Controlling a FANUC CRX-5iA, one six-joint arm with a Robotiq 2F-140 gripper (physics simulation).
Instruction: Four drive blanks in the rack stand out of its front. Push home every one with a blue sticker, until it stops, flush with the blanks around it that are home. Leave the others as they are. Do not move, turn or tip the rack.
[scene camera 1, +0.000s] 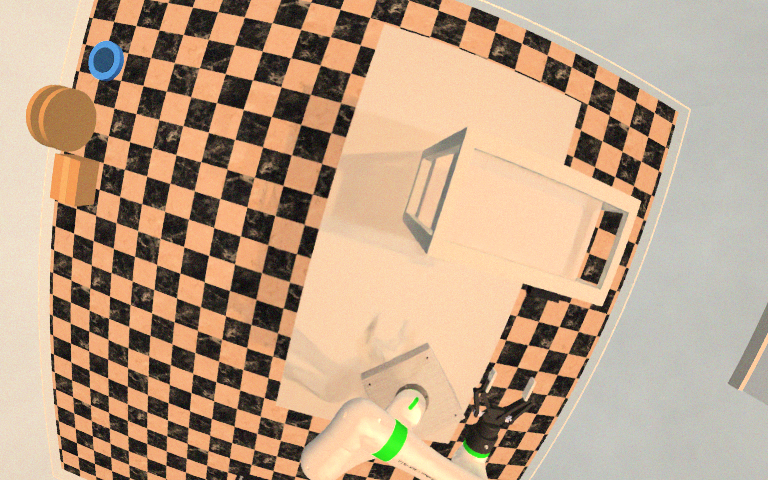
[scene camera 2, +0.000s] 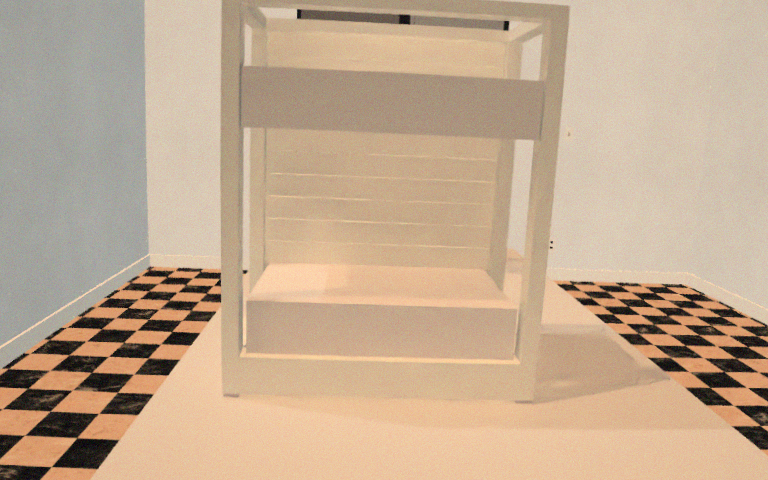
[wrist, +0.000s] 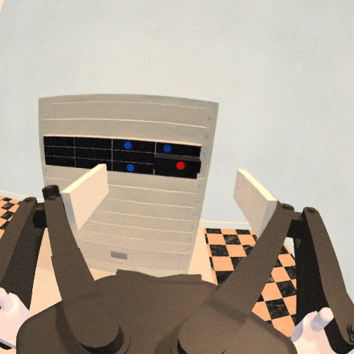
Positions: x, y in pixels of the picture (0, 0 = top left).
Scene:
My gripper shows in scene camera 1 and in the wrist view; in scene camera 2 it is hidden by a pale rack. A pale rack shows in scene camera 1 (497, 207), in scene camera 2 (377, 276) and in the wrist view (157, 149). One and the same spot on my gripper: (wrist: 221, 316) is (scene camera 1: 501, 418).

